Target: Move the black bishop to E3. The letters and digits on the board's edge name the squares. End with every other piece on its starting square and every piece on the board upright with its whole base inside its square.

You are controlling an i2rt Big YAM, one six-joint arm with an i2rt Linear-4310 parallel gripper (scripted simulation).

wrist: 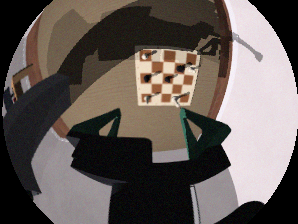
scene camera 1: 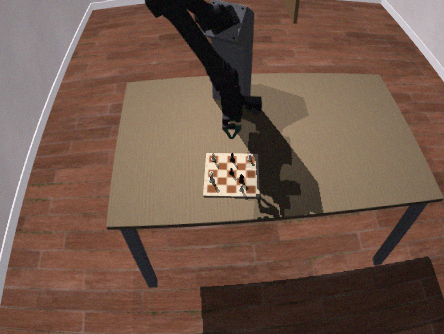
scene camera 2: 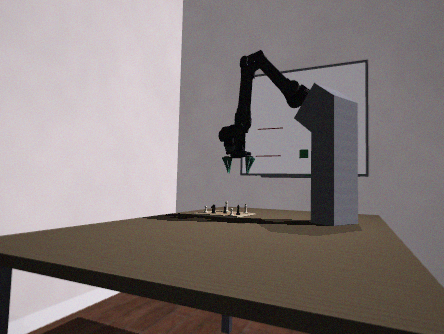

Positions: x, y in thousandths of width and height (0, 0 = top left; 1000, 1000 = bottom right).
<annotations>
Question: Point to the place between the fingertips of my gripper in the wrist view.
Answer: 505, 498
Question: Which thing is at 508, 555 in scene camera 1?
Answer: A chessboard.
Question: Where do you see a chessboard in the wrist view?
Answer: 545, 275
</annotations>
